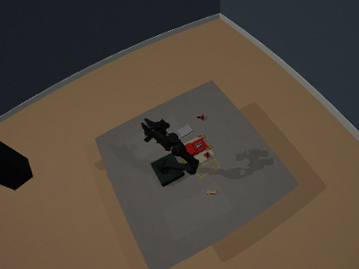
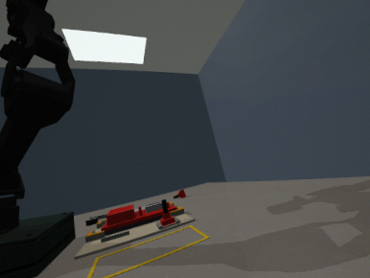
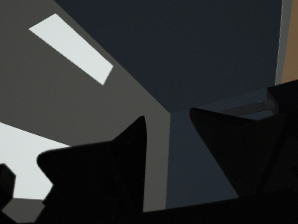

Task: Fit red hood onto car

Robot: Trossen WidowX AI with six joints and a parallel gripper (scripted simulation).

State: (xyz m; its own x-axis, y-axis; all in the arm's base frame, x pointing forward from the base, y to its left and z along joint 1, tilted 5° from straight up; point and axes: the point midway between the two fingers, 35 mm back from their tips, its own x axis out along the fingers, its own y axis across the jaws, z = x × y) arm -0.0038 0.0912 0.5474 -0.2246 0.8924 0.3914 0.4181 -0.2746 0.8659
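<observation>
My gripper tip is 60 cm above the red hood, 24 cm short of it and 5 cm to the left of it. Round my gripper tip: grey engine block (62 cm below, 33 cm ahead, 6 cm to the right); pale piece (63 cm below, 43 cm to the right, 15 cm ahead); jig (63 cm below, 28 cm ahead, 7 cm to the right).
</observation>
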